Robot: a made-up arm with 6 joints.
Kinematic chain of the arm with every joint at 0, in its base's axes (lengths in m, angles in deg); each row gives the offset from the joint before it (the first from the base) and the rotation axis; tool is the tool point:
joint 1: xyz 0 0 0.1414 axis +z
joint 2: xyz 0 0 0 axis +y
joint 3: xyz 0 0 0.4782 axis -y
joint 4: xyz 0 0 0 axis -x
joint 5: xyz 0.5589 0 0 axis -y
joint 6: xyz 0 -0.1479 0 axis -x
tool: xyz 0 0 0
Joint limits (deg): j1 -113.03..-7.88 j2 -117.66..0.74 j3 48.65..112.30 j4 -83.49..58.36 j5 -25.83..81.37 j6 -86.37..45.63
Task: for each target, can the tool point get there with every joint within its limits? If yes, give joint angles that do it. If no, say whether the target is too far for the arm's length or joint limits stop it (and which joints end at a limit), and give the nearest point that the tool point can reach.
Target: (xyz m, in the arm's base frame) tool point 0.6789 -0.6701 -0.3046
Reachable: no: joint limits stop it (at a limit: joint 2, joint 3, joint 4) | nearest point 0.3488 -0.3443 0.9358 | short by 1.324 m
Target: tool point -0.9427 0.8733 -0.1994
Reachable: no: too far | nearest point -0.7490 0.6938 -0.1294 | short by 0.273 m
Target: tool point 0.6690 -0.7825 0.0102
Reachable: no: joint limits stop it (at a limit: joint 2, joint 3, joint 4) | nearest point 0.3185 -0.3725 0.9358 | short by 1.071 m
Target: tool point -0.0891 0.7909 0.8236
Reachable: yes | joints -93.44 -46.74 99.99 -22.79 36.24 31.88
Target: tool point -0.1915 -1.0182 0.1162
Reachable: no: joint limits stop it (at a limit: joint 2, joint 3, joint 4) | nearest point -0.0906 -0.4817 0.9358 | short by 0.985 m
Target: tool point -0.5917 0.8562 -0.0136
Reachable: yes | joints -60.82 -99.63 99.05 -47.90 60.03 -9.41
